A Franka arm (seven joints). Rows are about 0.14 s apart.
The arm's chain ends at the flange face. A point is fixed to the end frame.
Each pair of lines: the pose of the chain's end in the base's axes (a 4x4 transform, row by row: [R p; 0 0 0 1], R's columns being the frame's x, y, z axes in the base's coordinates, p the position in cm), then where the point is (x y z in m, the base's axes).
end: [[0.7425 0.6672 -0.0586 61.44], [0.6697 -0.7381 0.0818 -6.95], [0.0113 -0.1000 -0.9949 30.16], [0 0 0 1]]
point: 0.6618 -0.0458 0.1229
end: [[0.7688 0.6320 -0.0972 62.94], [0.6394 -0.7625 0.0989 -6.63], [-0.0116 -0.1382 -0.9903 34.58], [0 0 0 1]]
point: 0.6701 -0.0419 0.1655
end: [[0.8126 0.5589 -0.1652 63.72], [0.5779 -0.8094 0.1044 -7.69], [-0.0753 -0.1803 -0.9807 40.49], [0 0 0 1]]
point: 0.6657 -0.0560 0.2219
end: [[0.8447 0.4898 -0.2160 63.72], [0.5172 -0.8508 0.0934 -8.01], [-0.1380 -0.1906 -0.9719 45.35], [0 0 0 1]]
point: 0.6560 -0.0655 0.2686
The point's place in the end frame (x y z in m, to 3 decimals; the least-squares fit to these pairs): 0.049 0.032 0.177
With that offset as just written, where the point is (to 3 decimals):
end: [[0.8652 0.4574 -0.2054 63.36], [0.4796 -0.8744 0.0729 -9.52], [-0.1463 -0.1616 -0.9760 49.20], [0 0 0 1]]
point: 0.654 -0.087 0.307
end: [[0.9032 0.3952 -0.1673 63.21], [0.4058 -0.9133 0.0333 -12.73], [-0.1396 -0.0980 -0.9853 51.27], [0 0 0 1]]
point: 0.659 -0.131 0.328
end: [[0.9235 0.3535 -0.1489 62.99], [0.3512 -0.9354 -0.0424 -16.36], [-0.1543 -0.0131 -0.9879 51.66], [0 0 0 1]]
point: 0.660 -0.184 0.334
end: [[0.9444 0.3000 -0.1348 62.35], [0.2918 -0.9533 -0.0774 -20.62], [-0.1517 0.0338 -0.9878 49.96], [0 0 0 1]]
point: 0.656 -0.236 0.318
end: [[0.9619 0.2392 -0.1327 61.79], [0.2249 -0.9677 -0.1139 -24.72], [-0.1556 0.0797 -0.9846 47.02], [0 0 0 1]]
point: 0.649 -0.287 0.291
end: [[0.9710 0.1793 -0.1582 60.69], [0.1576 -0.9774 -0.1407 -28.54], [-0.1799 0.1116 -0.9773 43.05], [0 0 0 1]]
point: 0.632 -0.334 0.252
